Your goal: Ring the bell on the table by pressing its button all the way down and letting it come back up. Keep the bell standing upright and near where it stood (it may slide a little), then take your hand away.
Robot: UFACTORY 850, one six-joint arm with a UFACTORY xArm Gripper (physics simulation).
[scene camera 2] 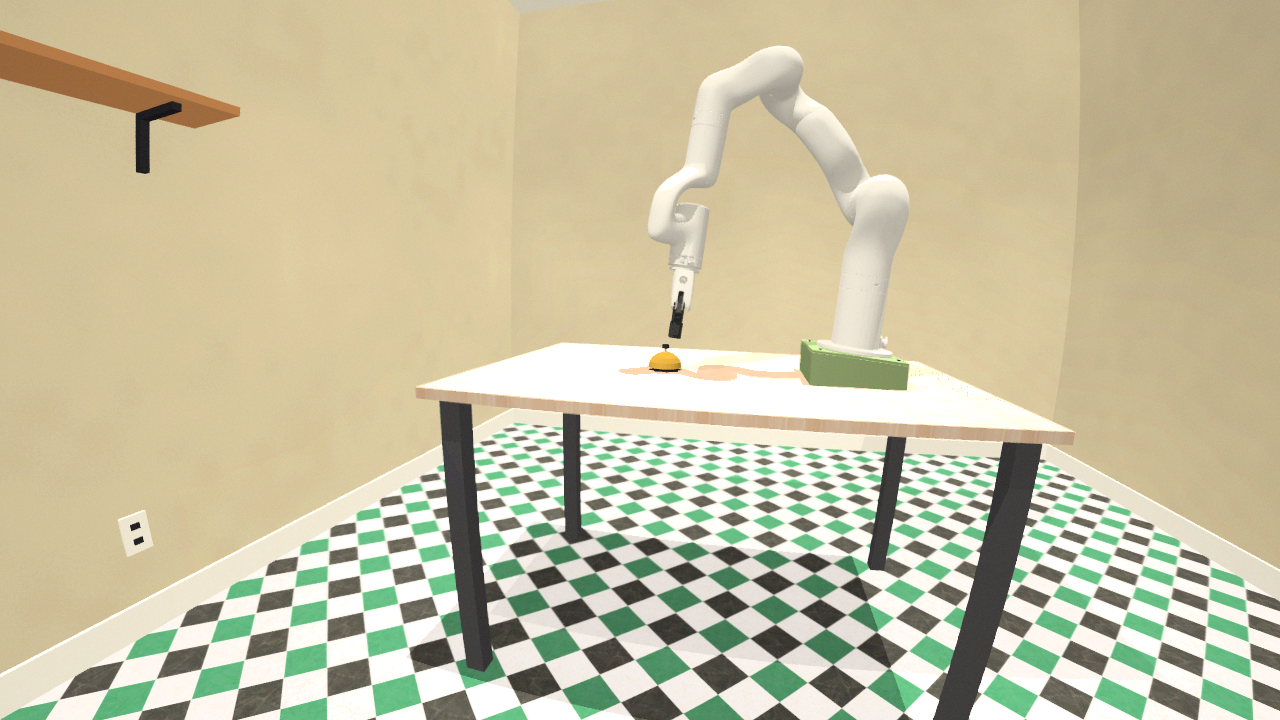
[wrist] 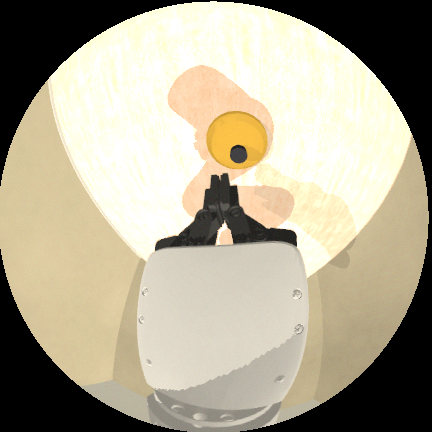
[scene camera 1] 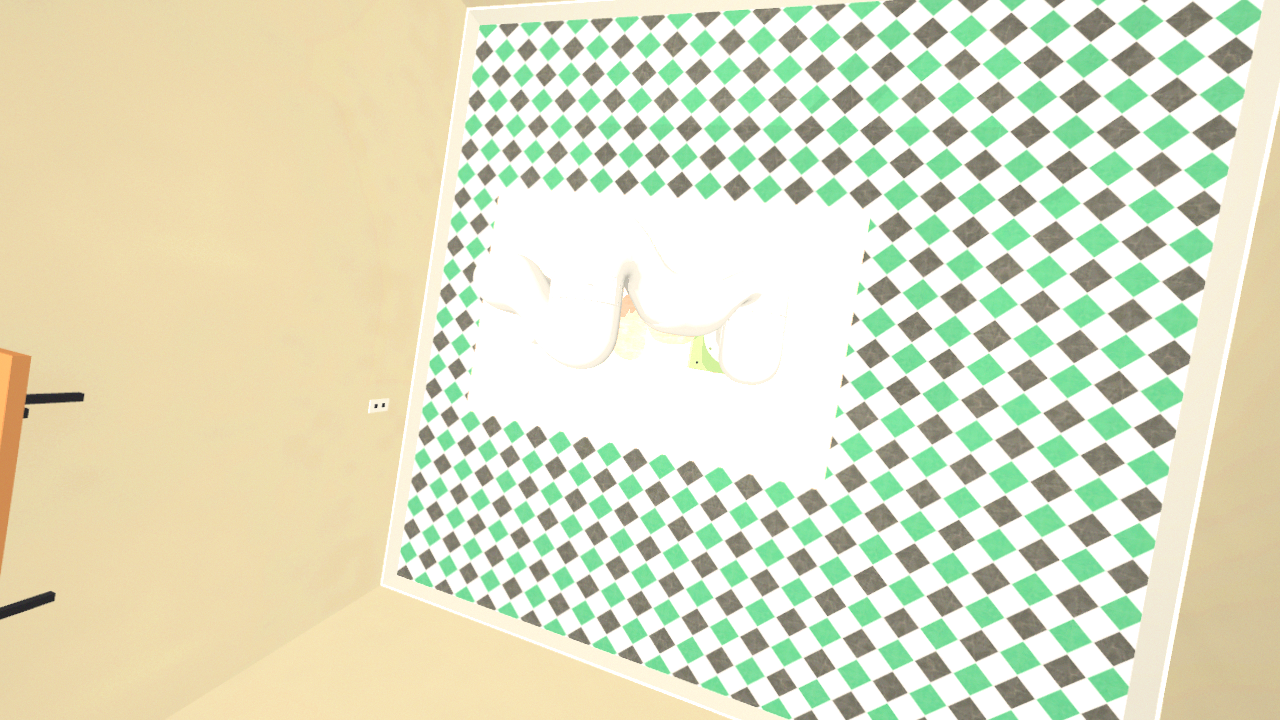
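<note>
The yellow-orange bell (scene camera 2: pixel 665 361) (wrist: pixel 232 131) stands upright on the table (scene camera 2: pixel 501 380) (wrist: pixel 125 125). Its black button (scene camera 2: pixel 665 346) (wrist: pixel 238 154) is up at the top of the dome. My gripper (scene camera 2: pixel 674 335) (wrist: pixel 221 184) is shut and empty. In scene camera 2 its tips are a little above the button and slightly to the right, not touching it. In the wrist view the tips show just below the bell and a little left of the button. In scene camera 1 the arm hides the bell and the gripper.
The white arm (scene camera 1: pixel 581 331) (scene camera 2: pixel 707 134) rises from a green base block (scene camera 2: pixel 854 368) (scene camera 1: pixel 702 356) at the right part of the table. A wooden wall shelf (scene camera 2: pixel 107 85) (scene camera 1: pixel 10 447) is far to the left. The arm's shadow falls around the bell.
</note>
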